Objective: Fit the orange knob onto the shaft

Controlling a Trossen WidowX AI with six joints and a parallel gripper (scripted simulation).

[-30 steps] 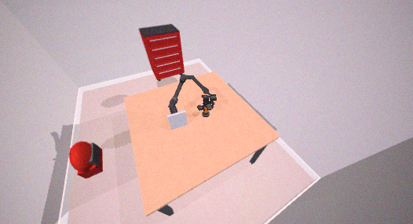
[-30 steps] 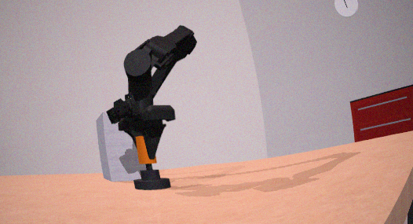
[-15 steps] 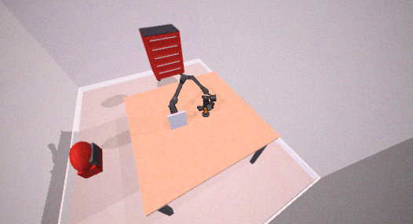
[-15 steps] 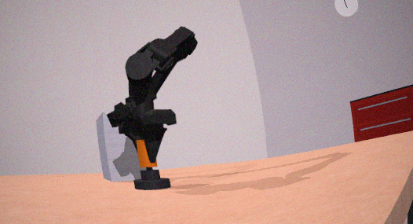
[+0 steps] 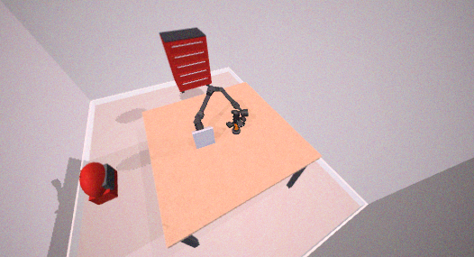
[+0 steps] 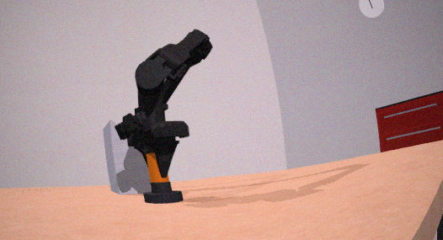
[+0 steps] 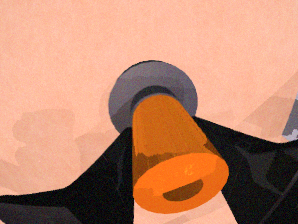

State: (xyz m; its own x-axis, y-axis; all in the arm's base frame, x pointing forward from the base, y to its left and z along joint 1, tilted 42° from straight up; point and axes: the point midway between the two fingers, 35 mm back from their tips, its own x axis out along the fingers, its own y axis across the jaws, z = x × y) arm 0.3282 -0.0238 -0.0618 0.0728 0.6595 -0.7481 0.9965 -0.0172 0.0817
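The orange knob lies 20 mm above my gripper tip. The rest, counted from my gripper tip: dark pedestal 20 mm below.
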